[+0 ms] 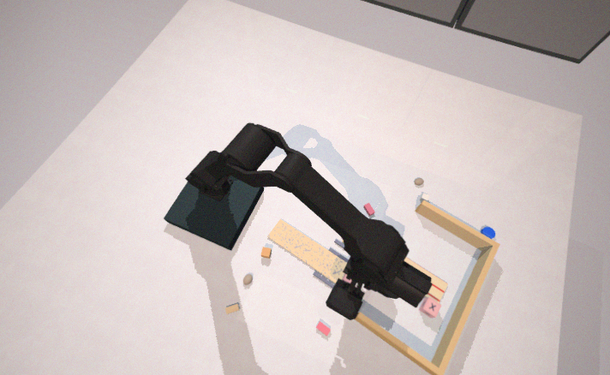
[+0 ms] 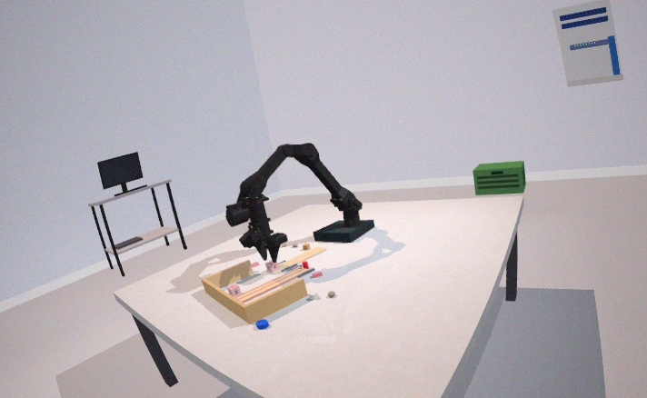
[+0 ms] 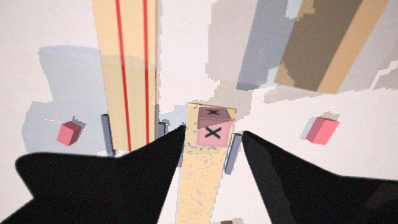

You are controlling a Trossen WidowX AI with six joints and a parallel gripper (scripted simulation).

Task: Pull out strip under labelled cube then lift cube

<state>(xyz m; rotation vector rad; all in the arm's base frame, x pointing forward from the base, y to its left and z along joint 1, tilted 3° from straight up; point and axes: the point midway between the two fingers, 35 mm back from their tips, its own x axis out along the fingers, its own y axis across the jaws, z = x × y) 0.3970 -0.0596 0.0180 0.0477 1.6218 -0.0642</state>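
Now: the orange cube 21 cm behind my gripper tip, 3 cm to the right of it and 3 cm below it. The rest, counted from my gripper tip: blue disc 26 cm ahead, 25 cm to the left, 3 cm below.
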